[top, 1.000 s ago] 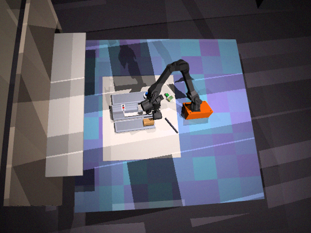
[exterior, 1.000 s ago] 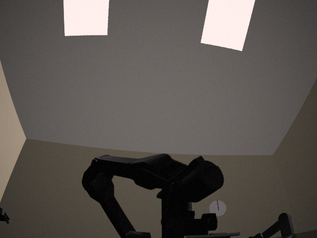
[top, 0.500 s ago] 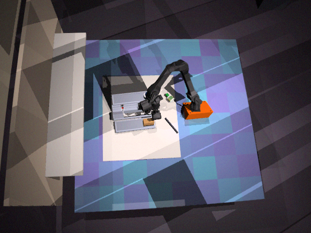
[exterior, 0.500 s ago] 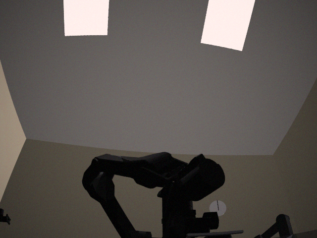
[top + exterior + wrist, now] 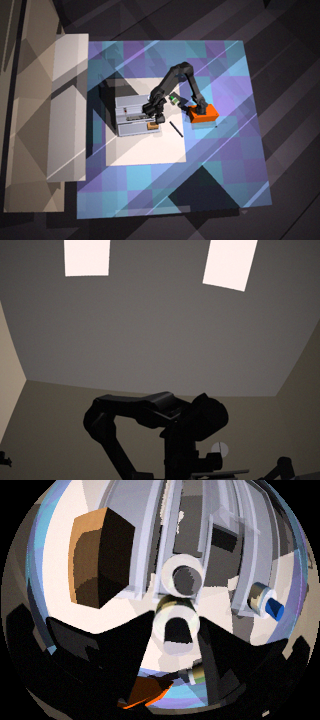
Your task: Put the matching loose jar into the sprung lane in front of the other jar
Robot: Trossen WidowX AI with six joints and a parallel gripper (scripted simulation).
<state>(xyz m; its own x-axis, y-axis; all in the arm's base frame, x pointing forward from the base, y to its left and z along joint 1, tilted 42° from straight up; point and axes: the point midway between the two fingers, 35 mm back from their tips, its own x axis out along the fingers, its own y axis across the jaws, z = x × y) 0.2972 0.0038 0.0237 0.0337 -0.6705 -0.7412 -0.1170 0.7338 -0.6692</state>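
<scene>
The brown box is 80 mm to the left of my gripper tip, 40 mm ahead of it and 10 mm below it. Also, from my gripper tip: black rod 130 mm behind, 100 mm to the left, 50 mm below.
</scene>
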